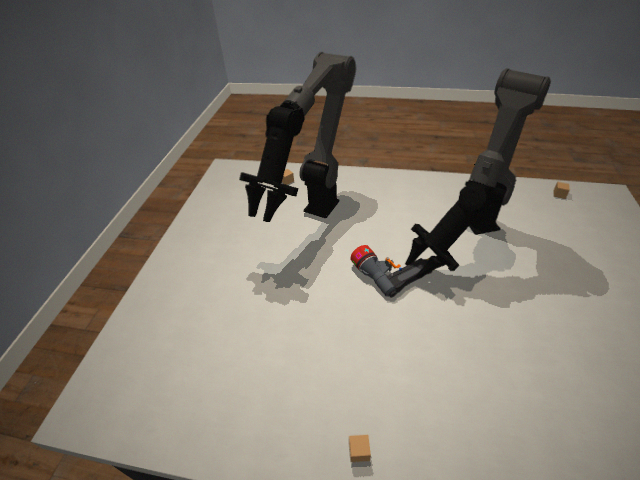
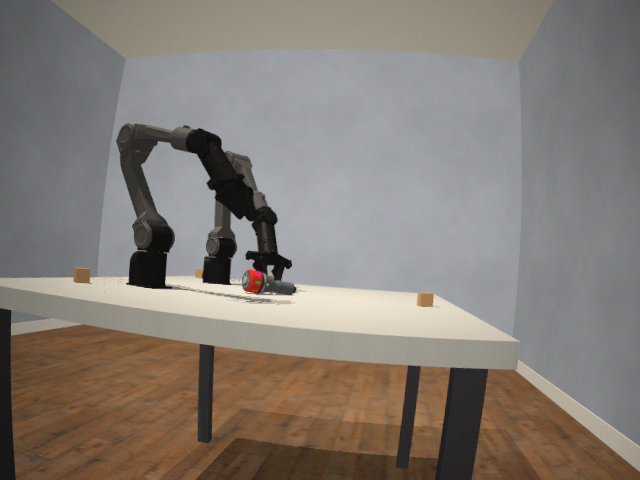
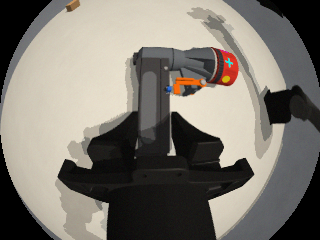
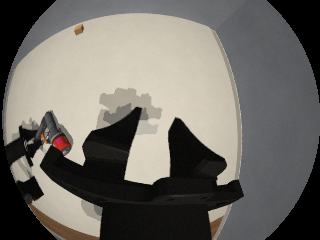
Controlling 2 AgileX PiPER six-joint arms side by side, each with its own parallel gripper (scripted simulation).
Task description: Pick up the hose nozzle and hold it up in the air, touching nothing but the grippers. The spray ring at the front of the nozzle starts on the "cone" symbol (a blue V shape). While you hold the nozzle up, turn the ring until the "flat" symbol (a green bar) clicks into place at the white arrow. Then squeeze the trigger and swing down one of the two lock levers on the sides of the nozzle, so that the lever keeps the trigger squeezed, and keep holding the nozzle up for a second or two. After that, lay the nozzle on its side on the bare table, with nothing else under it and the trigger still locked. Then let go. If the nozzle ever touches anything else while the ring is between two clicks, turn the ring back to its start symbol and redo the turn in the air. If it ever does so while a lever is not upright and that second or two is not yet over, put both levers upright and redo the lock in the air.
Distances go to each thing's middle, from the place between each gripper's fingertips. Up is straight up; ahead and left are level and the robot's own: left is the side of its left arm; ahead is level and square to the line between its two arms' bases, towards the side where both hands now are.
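My right hand (image 1: 259, 218) is 15 cm above the red spray ring (image 3: 227, 70) now, 24 cm to the right of it and 5 cm past it.
As for my left hand (image 1: 413, 270), that hand is 2 cm past the ring and 13 cm to the left of it. Going by its middle, the red spray ring is nearer to my left hand than to my right hand.
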